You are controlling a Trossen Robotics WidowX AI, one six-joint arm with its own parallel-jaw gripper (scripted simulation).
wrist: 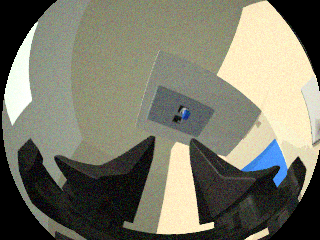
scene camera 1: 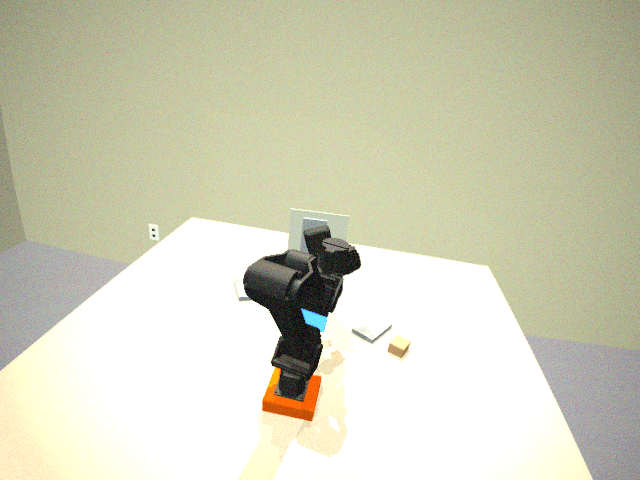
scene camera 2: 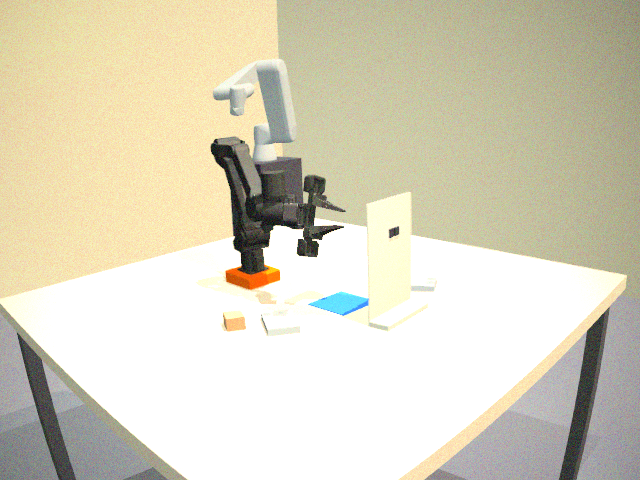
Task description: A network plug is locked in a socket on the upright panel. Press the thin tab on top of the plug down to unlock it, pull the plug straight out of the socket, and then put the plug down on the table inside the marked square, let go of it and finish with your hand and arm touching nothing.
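My gripper's in the pictures, and you'd find it in the wrist view and in scene camera 1 as well. There's also an upright white panel, along with a blue marked square.
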